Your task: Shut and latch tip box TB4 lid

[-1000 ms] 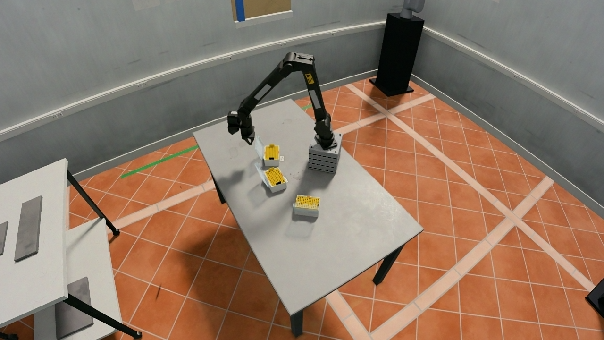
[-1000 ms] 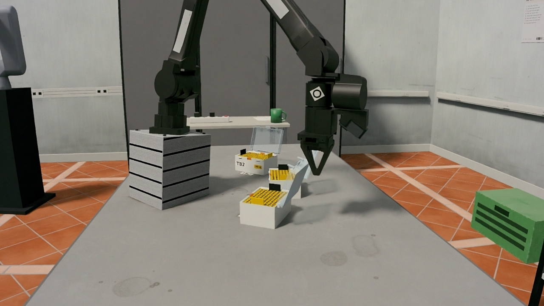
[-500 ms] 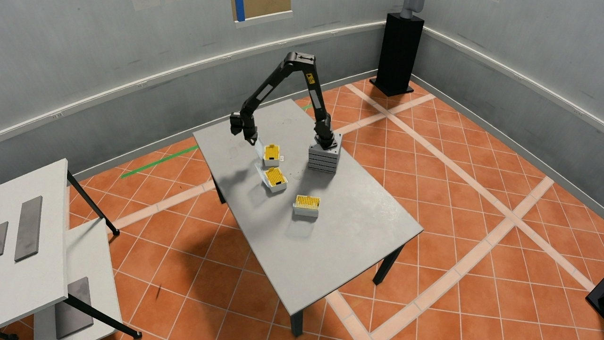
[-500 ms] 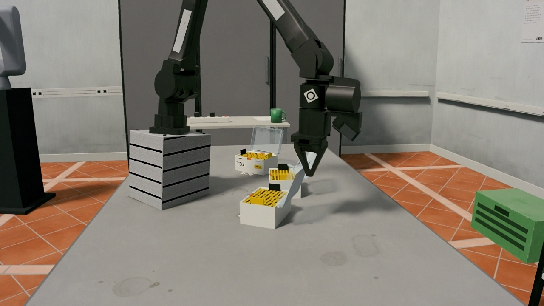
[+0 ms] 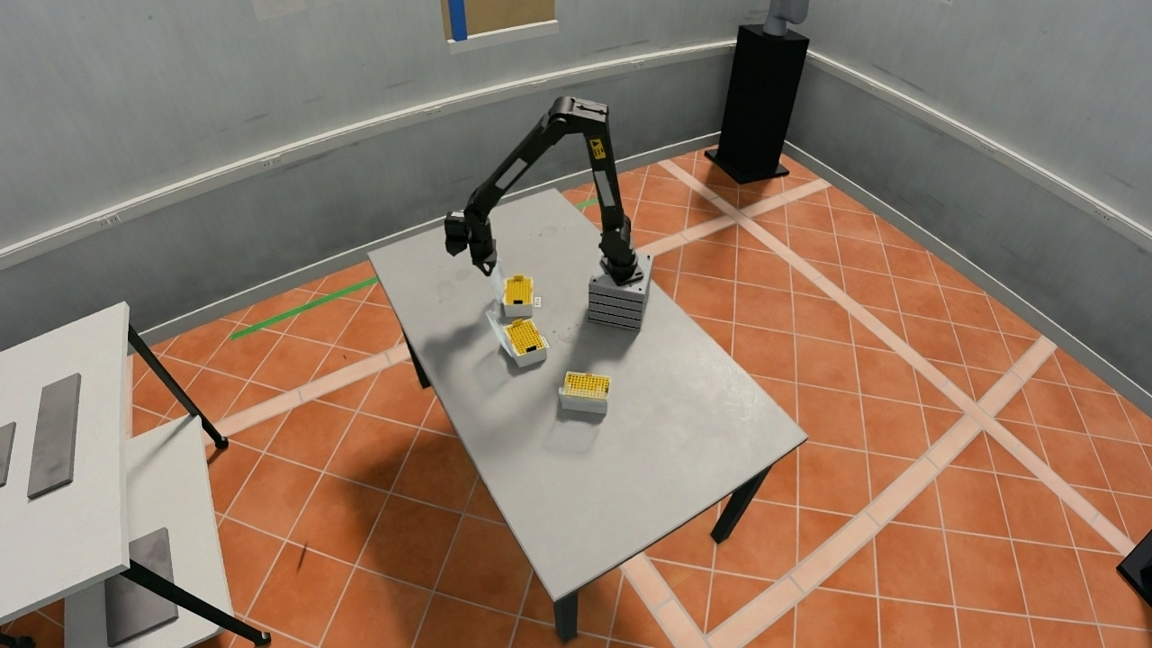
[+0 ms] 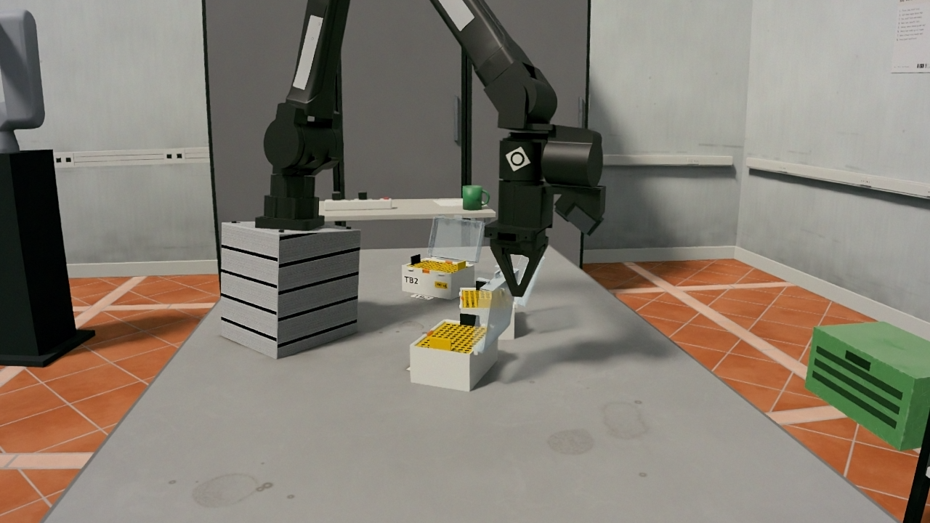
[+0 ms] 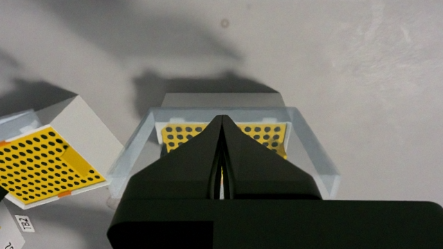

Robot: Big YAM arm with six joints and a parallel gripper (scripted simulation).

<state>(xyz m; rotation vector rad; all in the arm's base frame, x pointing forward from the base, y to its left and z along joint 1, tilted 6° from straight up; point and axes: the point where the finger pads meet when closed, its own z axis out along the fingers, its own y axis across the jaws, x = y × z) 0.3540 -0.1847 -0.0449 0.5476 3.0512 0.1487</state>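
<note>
Now: the box 8 cm behind my hand, 3 cm to the left of it and 6 cm below it. Round my hand: lid: 3 cm ahead, 22 cm to the left, 3 cm below; then bench tag reading tb4: 14 cm behind, 5 cm to the left, 13 cm below.
</note>
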